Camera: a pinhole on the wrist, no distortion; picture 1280 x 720 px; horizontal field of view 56.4 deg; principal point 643.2 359.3 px. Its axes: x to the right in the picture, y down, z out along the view. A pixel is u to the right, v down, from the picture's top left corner.
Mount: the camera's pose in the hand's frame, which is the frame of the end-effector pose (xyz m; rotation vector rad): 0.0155 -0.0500 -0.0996 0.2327 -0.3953 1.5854
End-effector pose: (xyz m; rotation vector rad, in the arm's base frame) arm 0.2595 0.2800 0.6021 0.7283 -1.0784 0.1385
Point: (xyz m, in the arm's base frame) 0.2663 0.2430 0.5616
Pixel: 1148 665
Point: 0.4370 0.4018 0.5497
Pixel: behind the camera
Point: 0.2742 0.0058 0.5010
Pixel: 205 389
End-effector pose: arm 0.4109 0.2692 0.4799 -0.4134 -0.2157 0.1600
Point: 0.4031 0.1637 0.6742
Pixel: 535 299
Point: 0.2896 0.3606 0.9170
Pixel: 1060 311
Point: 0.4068 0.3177 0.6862
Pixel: 1185 101
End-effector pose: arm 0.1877 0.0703 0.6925 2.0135 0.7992 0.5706
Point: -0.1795 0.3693 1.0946
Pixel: behind the camera
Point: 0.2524 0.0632 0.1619
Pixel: 228 328
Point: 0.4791 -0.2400 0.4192
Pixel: 1240 352
